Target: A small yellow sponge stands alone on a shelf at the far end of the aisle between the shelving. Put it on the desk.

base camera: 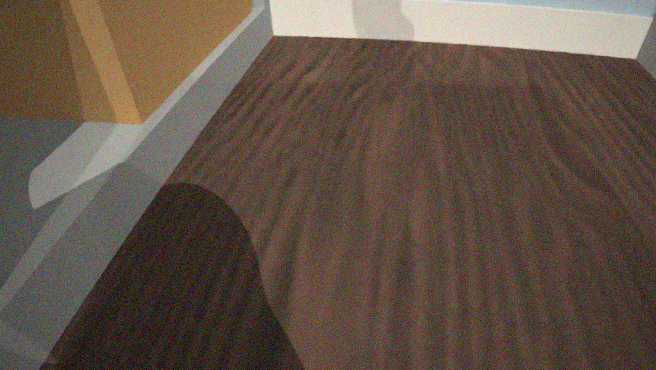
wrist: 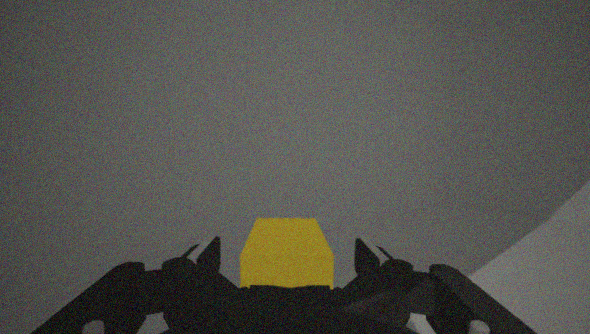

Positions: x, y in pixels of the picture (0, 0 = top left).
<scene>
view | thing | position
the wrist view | my gripper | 288, 252
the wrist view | small yellow sponge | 287, 252
</scene>
